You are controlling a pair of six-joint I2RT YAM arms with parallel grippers.
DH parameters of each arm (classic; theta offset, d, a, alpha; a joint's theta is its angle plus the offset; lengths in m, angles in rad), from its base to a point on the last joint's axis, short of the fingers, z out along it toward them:
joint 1: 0 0.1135 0.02 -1.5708
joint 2: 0 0 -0.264 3.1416
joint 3: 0.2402 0 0.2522 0
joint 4: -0.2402 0 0.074 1.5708
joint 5: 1.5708 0 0 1.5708
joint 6: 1.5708 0.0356 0 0
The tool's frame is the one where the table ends.
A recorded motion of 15 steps. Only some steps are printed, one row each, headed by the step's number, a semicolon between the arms.
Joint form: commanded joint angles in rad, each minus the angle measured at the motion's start. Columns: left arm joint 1, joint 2, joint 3, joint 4, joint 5, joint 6; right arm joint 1, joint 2, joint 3, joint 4, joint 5, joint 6.
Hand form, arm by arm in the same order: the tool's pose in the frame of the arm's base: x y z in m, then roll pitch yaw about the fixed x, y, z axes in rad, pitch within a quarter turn. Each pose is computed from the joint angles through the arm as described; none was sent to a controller.
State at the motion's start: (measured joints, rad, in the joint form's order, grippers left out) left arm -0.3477 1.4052 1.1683 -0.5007 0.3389 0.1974; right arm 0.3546 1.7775 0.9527 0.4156 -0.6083 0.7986
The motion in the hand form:
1: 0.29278 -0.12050 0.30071 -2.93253 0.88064 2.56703; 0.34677 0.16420 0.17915 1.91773 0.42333 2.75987
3: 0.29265 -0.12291 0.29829 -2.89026 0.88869 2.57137; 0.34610 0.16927 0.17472 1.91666 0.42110 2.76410
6: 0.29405 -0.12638 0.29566 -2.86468 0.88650 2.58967; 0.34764 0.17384 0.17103 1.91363 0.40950 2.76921
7: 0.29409 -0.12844 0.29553 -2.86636 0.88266 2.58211; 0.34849 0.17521 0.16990 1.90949 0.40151 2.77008
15: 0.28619 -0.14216 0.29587 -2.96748 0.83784 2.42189; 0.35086 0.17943 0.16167 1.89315 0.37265 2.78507
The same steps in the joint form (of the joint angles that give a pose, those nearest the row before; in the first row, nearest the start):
1: -0.0010 0.0316 0.0179 0.0161 0.0414 -0.0432; 0.0340 0.0449 -0.0120 0.0765 -0.0076 0.0925
3: -0.0044 0.0352 0.0089 0.0324 0.0786 -0.0476; 0.0474 0.0608 -0.0138 0.0971 -0.0003 0.0991
6: -0.0126 0.0454 0.0066 0.0465 0.0839 -0.0650; 0.0566 0.0813 -0.0049 0.1098 -0.0015 0.1119
7: -0.0186 0.0497 0.0113 0.0420 0.0829 -0.0634; 0.0587 0.0891 -0.0011 0.1161 -0.0050 0.1212
15: -0.0707 0.0600 0.0411 -0.0377 0.0538 0.0192; 0.0642 0.1260 0.0045 0.1542 -0.0311 0.1496

